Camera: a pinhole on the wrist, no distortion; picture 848 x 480 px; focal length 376.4 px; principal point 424.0 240.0 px. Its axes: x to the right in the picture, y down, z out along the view. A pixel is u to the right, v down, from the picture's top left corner.
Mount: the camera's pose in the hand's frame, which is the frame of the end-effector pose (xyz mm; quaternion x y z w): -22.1 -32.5 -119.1 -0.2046 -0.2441 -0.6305 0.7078
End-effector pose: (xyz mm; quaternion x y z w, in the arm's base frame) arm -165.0 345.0 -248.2 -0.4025 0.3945 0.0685 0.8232
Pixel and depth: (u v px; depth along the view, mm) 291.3 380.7 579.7
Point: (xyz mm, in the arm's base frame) -163.5 814.4 -560.1
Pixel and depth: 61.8 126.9 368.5
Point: -517.8 658.7 -403.3
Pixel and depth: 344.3 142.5 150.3
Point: -262.0 398.8 -248.6
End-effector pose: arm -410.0 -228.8 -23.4 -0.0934 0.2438 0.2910 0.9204
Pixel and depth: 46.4 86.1 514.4
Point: -1030.1 142.1 96.8
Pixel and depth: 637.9 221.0 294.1
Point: -364.4 -177.4 187.1
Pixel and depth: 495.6 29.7 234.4
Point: -526.5 -236.8 139.5
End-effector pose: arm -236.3 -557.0 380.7 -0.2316 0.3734 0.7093 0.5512
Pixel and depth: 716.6 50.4 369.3
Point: -87.3 -409.6 734.3
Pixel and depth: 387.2 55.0 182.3
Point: -274.6 -633.5 506.2
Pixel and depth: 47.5 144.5 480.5
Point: -766.9 -787.6 701.2
